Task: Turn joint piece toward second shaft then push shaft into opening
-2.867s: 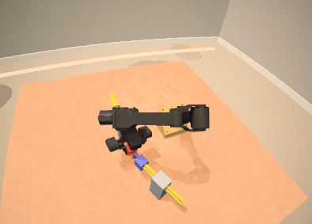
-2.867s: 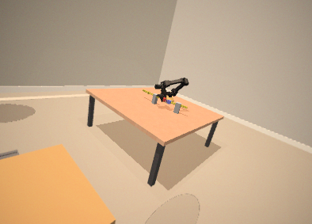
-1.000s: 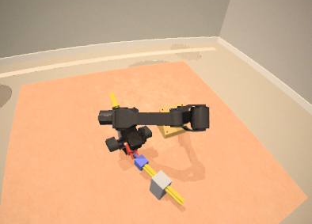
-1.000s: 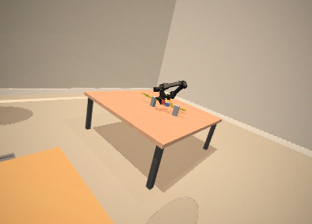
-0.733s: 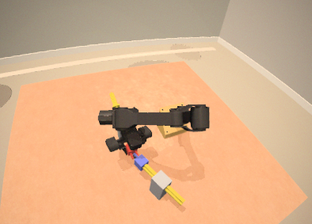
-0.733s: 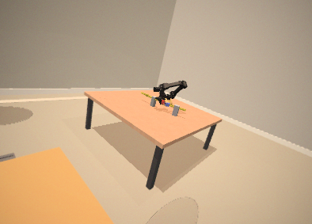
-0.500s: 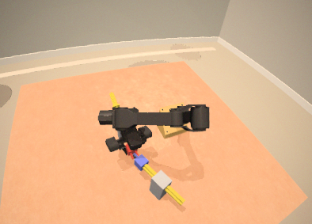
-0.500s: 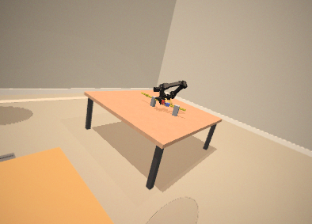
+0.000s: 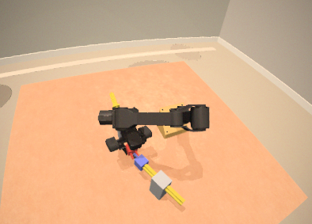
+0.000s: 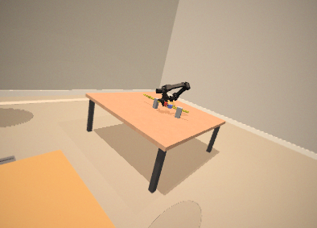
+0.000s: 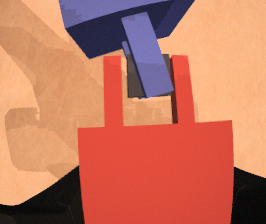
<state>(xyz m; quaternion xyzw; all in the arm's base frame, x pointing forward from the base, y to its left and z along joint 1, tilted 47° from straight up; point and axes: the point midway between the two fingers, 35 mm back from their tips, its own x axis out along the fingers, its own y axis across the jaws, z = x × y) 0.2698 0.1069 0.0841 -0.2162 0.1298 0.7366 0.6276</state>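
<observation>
Now: the red joint piece 40 mm above my gripper tip and 10 mm to the left of it.
</observation>
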